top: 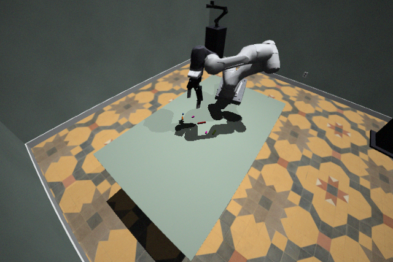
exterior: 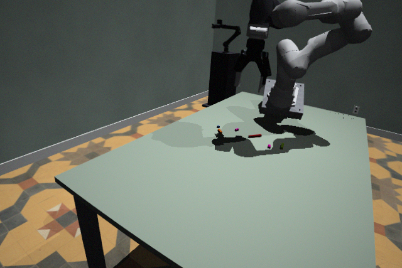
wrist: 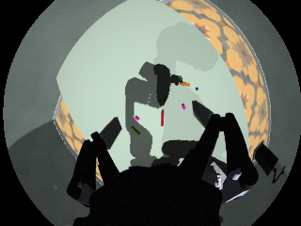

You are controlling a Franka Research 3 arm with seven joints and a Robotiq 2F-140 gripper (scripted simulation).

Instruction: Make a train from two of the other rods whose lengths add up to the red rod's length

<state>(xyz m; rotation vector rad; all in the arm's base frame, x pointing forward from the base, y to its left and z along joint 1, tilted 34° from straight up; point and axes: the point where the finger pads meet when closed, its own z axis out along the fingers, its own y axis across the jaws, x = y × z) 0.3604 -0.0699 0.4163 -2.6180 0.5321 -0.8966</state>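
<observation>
Now: the orange rod 1 cm ahead of my hand, 12 cm to the right of it and 25 cm below it. From my hand the other things lie so: red rod 7 cm behind, 4 cm to the left, 25 cm below; then grey rod 2 cm to the right, 25 cm below; then blue rod 3 cm behind, 16 cm to the right, 25 cm below.
</observation>
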